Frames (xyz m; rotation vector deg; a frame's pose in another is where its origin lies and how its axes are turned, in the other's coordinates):
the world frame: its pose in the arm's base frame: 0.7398 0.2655 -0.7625 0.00 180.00 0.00
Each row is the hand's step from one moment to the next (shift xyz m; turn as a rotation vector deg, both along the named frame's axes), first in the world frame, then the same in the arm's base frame.
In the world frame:
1: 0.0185 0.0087 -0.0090 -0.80 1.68 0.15
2: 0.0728 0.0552 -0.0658 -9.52 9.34 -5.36
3: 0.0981 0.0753 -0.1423 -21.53 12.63 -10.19
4: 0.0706 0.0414 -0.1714 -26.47 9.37 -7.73
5: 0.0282 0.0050 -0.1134 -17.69 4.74 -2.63
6: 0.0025 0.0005 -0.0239 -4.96 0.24 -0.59
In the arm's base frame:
1: -0.0185 0.0087 0.0090 0.80 1.68 -0.15
2: -0.0728 0.0552 0.0658 9.52 9.34 5.36
3: -0.0981 0.0753 0.1423 21.53 12.63 10.19
4: -0.0706 0.0414 0.1714 26.47 9.37 7.73
5: -0.0282 0.0050 0.1134 17.69 4.74 2.63
6: -0.0025 0.0005 0.0239 4.96 0.24 0.59

